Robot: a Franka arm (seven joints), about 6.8 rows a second.
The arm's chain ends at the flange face. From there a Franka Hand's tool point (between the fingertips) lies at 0.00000 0.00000 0.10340 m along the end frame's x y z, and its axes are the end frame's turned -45 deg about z.
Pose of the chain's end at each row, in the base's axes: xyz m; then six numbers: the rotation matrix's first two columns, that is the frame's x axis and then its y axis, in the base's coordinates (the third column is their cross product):
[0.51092, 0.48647, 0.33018, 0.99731, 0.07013, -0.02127, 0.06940, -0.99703, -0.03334]
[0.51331, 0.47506, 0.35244, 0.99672, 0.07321, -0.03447, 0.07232, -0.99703, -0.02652]
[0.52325, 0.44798, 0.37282, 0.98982, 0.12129, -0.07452, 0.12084, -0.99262, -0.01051]
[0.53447, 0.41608, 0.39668, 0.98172, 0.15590, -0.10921, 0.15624, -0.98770, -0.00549]
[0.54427, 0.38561, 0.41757, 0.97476, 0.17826, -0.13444, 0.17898, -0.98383, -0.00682]
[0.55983, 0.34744, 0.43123, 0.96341, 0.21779, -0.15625, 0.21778, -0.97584, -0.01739]
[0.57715, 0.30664, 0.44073, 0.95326, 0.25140, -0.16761, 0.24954, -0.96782, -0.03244]
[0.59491, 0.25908, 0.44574, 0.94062, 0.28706, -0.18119, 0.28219, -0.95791, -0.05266]
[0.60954, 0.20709, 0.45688, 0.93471, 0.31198, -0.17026, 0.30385, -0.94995, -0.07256]
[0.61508, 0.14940, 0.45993, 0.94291, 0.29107, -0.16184, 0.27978, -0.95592, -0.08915]
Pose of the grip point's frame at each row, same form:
[0.50849, 0.48976, 0.22686, 0.65613, 0.75460, 0.00853, 0.75428, -0.65542, -0.03862]
[0.50956, 0.47754, 0.24914, 0.65365, 0.75677, -0.00562, 0.75593, -0.65324, -0.04313]
[0.51547, 0.44812, 0.26971, 0.61446, 0.78765, -0.04526, 0.78536, -0.61612, -0.06013]
[0.52323, 0.41487, 0.29390, 0.58370, 0.80865, -0.07334, 0.80466, -0.58817, -0.08111]
[0.53047, 0.38381, 0.31511, 0.56270, 0.82172, -0.09024, 0.81582, -0.56962, -0.09989]
[0.54367, 0.34565, 0.32912, 0.52724, 0.84402, -0.09819, 0.83523, -0.53602, -0.12278]
[0.55953, 0.30551, 0.33885, 0.49761, 0.86212, -0.09558, 0.85051, -0.50659, -0.14146]
[0.57540, 0.25891, 0.34420, 0.46558, 0.88033, -0.09088, 0.86466, -0.47436, -0.16536]
[0.59048, 0.20875, 0.35527, 0.44609, 0.89232, -0.06908, 0.87579, -0.45111, -0.17170]
[0.59640, 0.15341, 0.35831, 0.46890, 0.88176, -0.05140, 0.86457, -0.47012, -0.17748]

